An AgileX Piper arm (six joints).
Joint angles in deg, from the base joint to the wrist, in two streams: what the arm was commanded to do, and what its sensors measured. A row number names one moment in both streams.
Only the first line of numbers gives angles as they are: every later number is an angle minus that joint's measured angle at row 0.
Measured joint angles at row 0:
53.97 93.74 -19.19 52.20 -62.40 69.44
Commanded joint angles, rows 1 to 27:
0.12 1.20 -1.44 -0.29 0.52 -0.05
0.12 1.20 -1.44 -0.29 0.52 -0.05
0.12 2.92 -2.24 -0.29 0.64 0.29
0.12 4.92 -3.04 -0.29 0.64 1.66
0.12 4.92 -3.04 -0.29 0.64 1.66
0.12 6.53 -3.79 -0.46 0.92 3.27
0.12 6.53 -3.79 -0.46 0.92 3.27
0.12 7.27 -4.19 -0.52 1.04 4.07
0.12 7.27 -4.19 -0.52 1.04 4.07
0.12 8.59 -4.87 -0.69 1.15 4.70
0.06 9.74 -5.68 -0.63 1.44 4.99
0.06 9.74 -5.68 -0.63 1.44 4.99
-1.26 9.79 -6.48 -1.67 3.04 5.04
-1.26 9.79 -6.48 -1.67 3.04 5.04
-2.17 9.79 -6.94 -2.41 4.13 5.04
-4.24 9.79 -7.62 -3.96 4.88 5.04
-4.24 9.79 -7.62 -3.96 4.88 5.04
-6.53 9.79 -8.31 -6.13 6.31 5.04
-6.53 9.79 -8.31 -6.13 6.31 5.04
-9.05 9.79 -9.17 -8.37 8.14 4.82
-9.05 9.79 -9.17 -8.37 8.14 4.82
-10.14 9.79 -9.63 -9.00 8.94 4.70
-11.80 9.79 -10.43 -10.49 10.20 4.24
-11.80 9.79 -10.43 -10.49 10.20 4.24
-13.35 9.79 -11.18 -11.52 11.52 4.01
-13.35 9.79 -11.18 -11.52 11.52 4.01
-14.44 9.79 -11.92 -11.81 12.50 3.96
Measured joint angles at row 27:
-12.83 9.91 -10.72 -10.14 10.55 4.59
